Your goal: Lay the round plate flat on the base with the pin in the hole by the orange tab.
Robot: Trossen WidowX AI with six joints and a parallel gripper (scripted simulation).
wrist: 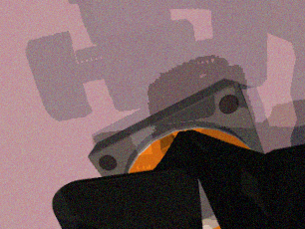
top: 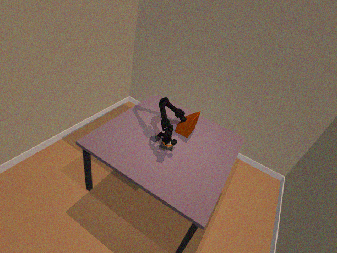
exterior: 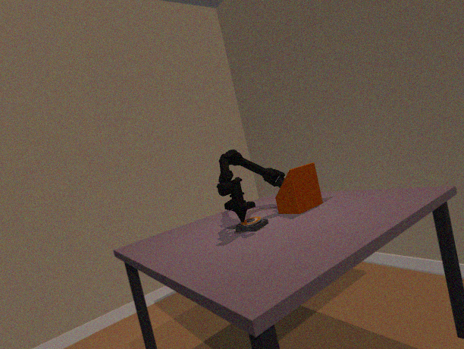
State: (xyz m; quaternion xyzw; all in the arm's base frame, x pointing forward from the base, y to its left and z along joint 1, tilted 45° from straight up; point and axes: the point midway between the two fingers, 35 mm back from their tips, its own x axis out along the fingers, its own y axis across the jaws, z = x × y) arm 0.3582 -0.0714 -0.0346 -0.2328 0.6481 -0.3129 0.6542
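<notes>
My gripper tip is 30 mm past the round plate, 10 mm to the right of it and 10 mm above it. From my gripper tip the other things lie so: square grey base: 50 mm behind, 20 mm below.
</notes>
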